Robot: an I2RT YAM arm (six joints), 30 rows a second.
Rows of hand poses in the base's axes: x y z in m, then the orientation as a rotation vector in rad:
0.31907, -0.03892, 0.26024, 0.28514, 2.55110, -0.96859
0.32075, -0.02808, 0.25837, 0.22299, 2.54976, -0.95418
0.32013, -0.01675, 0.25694, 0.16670, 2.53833, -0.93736
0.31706, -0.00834, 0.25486, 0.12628, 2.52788, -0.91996
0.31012, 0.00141, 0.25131, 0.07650, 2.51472, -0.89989
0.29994, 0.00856, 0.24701, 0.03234, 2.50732, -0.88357
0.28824, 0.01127, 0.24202, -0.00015, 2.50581, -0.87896
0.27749, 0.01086, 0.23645, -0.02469, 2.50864, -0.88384
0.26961, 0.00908, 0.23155, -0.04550, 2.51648, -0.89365
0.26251, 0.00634, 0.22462, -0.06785, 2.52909, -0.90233
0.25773, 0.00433, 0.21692, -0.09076, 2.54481, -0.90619
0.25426, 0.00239, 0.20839, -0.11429, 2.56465, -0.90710
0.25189, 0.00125, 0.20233, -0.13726, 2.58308, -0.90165
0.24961, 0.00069, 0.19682, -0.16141, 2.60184, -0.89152
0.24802, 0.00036, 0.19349, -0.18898, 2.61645, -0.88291
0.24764, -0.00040, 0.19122, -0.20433, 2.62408, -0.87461
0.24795, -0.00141, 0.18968, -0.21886, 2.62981, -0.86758
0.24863, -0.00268, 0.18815, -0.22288, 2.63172, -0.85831
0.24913, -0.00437, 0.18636, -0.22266, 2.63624, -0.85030
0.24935, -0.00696, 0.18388, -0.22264, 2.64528, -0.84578
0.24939, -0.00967, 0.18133, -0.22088, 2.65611, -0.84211
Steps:
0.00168, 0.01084, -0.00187, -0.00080, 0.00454, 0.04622
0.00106, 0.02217, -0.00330, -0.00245, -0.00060, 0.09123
-0.00201, 0.03058, -0.00538, -0.00097, -0.00743, 0.12548
-0.00895, 0.04033, -0.00893, 0.00002, -0.01482, 0.16748
-0.01913, 0.04748, -0.01323, 0.00149, -0.01637, 0.20334
-0.03083, 0.05019, -0.01822, -0.00080, -0.01116, 0.22677
-0.04158, 0.04978, -0.02379, -0.00650, -0.00075, 0.24116
-0.04946, 0.04800, -0.02869, -0.01309, 0.01488, 0.25033
-0.05656, 0.04526, -0.03562, -0.01750, 0.03482, 0.25939
-0.06134, 0.04325, -0.04332, -0.01785, 0.05614, 0.26909
-0.06481, 0.04131, -0.05185, -0.01501, 0.08035, 0.27862
-0.06718, 0.04017, -0.05791, -0.00858, 0.10120, 0.28966
-0.06946, 0.03961, -0.06342, 0.00070, 0.12131, 0.30237
-0.07105, 0.03928, -0.06675, 0.00717, 0.13952, 0.31782
-0.07143, 0.03852, -0.06902, 0.01278, 0.14822, 0.32741
-0.07112, 0.03751, -0.07056, 0.01709, 0.15549, 0.33665
-0.07044, 0.03624, -0.07209, 0.02296, 0.15551, 0.34105
-0.06994, 0.03455, -0.07388, 0.02945, 0.15691, 0.34166
-0.06972, 0.03196, -0.07636, 0.03521, 0.16341, 0.34007
-0.06968, 0.02925, -0.07891, 0.04122, 0.17121, 0.33661

